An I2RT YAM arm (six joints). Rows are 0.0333 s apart.
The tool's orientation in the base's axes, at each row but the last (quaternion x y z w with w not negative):
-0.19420, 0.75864, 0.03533, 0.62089
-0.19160, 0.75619, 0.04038, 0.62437
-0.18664, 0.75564, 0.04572, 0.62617
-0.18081, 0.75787, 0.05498, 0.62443
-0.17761, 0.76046, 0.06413, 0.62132
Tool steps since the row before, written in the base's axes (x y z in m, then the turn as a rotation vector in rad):
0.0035, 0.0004, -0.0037, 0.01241, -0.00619, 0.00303
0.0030, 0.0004, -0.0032, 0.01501, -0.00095, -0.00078
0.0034, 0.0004, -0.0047, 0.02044, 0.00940, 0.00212
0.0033, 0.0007, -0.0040, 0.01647, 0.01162, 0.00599
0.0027, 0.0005, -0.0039, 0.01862, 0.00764, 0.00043
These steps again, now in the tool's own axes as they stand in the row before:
0.0029, -0.0001, 0.0042, -0.00325, -0.01048, 0.00901
0.0025, -0.0001, 0.0036, -0.00123, -0.00584, 0.01383
0.0039, 0.0000, 0.0043, -0.00714, 0.00142, 0.02139
0.0032, 0.0001, 0.0041, -0.01072, 0.00429, 0.01757
0.0032, 0.0000, 0.0035, -0.00494, 0.00053, 0.01951

